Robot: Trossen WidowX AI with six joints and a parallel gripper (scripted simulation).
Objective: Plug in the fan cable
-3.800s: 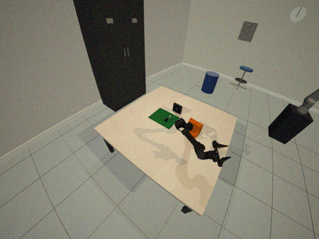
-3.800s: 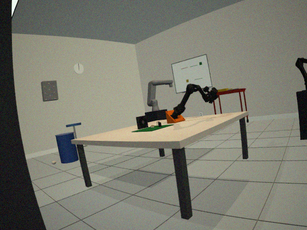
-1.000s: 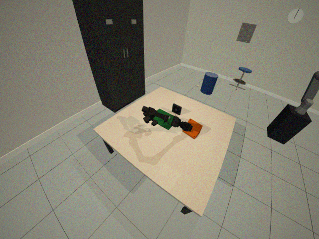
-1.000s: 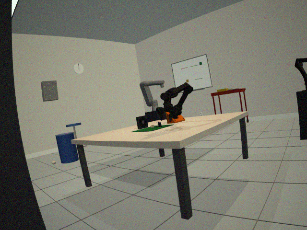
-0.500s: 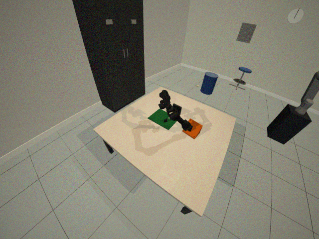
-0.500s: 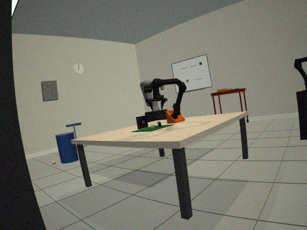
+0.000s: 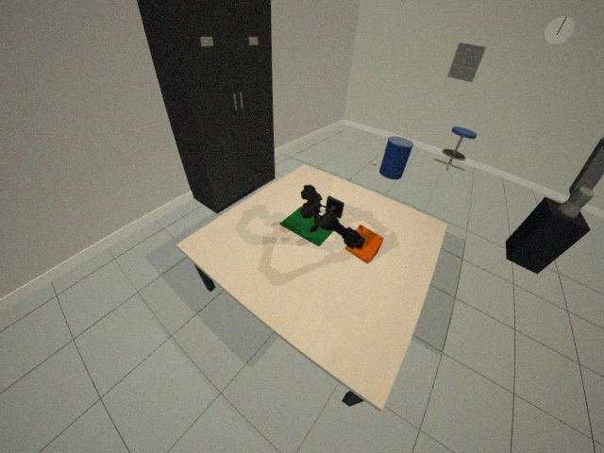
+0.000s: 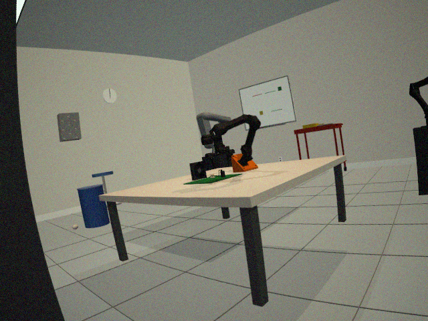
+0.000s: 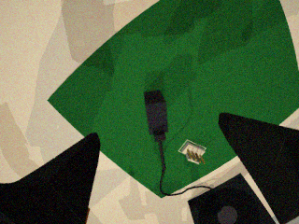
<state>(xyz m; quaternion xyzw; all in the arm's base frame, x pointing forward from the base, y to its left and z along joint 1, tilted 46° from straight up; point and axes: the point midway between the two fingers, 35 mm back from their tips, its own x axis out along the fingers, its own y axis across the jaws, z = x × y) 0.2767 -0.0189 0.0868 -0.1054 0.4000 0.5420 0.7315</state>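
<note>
Now: gripper tip 5 cm above the black plug and 1 cm to the left of it. Also, from my gripper tip: black fan: 23 cm to the right, 1 cm below, 1 cm behind; green board: 8 cm below, 5 cm ahead, 4 cm to the right; white fan header: 10 cm to the right, 7 cm below.
</note>
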